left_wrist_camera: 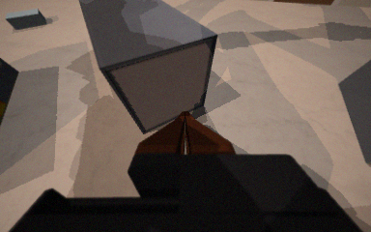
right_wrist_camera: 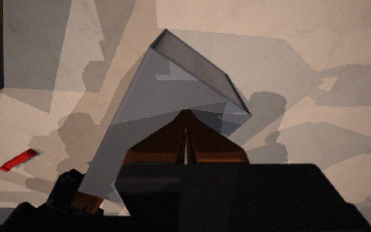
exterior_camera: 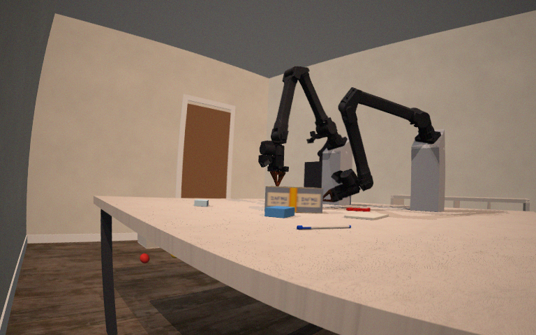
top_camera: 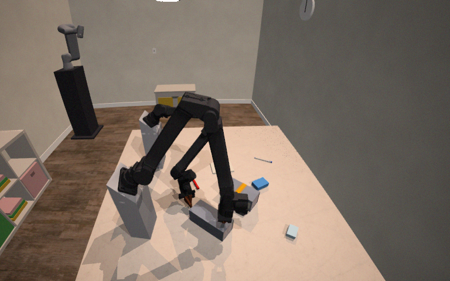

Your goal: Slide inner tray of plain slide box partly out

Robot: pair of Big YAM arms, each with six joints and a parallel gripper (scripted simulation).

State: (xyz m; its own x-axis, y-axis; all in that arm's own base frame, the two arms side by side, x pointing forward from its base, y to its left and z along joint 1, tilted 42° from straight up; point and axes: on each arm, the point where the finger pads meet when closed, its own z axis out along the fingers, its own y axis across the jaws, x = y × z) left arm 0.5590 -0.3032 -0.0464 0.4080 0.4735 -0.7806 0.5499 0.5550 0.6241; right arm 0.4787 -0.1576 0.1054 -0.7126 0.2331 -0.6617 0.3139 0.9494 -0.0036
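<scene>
The slide box lies 110 mm ahead of my left hand and 100 mm to the right of it. From my left hand the other things lie so: white pad 230 mm ahead, 390 mm to the left, 40 mm below; then red marker 30 mm ahead, 230 mm to the left, 40 mm below; then light blue block 570 mm ahead, 210 mm to the right, 30 mm below.
The slide box is 6 cm to the left of my right hand, 6 cm below it and 6 cm behind it. Also, from my right hand: white pad 55 cm to the left, 10 cm below, 6 cm ahead; red marker 39 cm to the left, 14 cm behind, 10 cm below; light blue block 40 cm ahead, 10 cm below, 6 cm to the right.
</scene>
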